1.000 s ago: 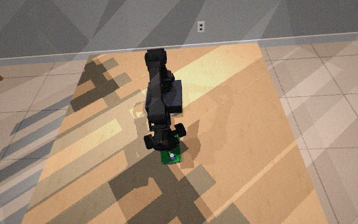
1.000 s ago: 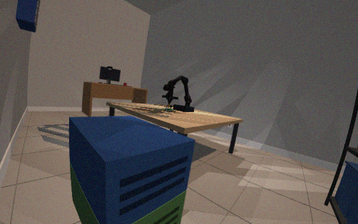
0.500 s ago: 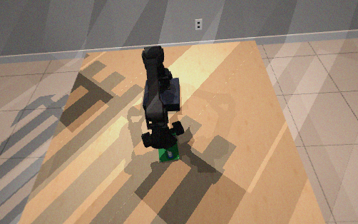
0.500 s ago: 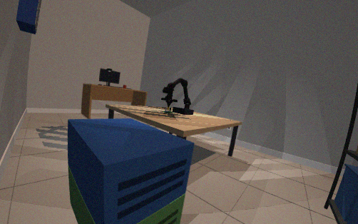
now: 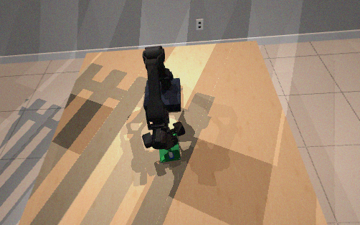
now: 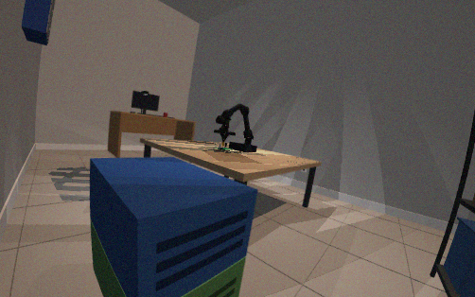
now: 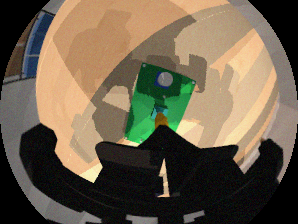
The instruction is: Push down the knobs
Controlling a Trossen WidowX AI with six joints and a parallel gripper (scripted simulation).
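The orange knob lies 1 cm below my gripper tip.
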